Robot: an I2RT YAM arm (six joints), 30 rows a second.
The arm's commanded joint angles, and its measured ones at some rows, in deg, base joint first. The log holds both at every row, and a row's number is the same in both.
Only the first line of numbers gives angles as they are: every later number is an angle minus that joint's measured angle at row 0.
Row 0, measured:
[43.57 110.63 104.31 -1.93 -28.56 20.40]
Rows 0 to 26, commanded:
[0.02 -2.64 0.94 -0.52 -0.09 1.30]
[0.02 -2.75 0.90 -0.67 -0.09 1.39]
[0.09 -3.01 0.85 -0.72 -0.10 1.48]
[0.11 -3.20 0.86 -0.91 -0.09 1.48]
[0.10 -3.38 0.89 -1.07 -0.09 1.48]
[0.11 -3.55 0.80 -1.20 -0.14 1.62]
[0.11 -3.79 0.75 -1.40 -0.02 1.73]
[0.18 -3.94 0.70 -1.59 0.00 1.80]
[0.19 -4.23 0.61 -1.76 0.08 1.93]
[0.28 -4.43 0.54 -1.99 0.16 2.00]
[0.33 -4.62 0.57 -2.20 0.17 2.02]
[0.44 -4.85 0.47 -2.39 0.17 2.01]
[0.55 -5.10 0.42 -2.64 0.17 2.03]
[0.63 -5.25 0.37 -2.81 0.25 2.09]
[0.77 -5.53 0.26 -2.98 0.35 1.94]
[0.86 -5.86 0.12 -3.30 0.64 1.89]
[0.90 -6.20 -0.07 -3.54 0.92 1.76]
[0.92 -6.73 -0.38 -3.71 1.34 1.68]
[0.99 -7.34 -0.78 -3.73 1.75 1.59]
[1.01 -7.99 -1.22 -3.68 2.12 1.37]
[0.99 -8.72 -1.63 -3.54 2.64 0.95]
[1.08 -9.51 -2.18 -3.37 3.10 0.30]
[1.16 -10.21 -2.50 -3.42 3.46 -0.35]
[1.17 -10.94 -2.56 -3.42 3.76 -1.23]
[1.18 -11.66 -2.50 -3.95 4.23 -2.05]
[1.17 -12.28 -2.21 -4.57 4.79 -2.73]
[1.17 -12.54 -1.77 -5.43 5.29 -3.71]
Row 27, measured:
[0.81 -8.94 -2.38 -4.31 3.41 -0.67]
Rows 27 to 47, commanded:
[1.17 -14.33 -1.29 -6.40 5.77 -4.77]
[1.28 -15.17 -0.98 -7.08 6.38 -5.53]
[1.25 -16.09 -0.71 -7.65 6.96 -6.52]
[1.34 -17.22 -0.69 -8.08 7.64 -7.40]
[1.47 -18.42 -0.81 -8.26 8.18 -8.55]
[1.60 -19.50 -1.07 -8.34 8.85 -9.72]
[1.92 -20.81 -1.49 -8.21 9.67 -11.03]
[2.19 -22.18 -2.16 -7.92 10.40 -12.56]
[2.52 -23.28 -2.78 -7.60 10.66 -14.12]
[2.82 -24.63 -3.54 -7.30 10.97 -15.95]
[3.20 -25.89 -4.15 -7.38 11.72 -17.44]
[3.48 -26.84 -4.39 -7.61 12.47 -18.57]
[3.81 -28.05 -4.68 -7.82 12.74 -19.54]
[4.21 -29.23 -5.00 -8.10 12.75 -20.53]
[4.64 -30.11 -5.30 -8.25 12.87 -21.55]
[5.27 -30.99 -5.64 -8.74 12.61 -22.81]
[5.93 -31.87 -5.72 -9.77 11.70 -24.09]
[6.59 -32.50 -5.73 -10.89 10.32 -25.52]
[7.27 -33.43 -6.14 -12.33 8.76 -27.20]
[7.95 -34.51 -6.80 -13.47 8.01 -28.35]
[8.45 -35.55 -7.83 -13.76 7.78 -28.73]
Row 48, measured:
[7.08 -33.46 -5.88 -9.88 10.30 -23.58]
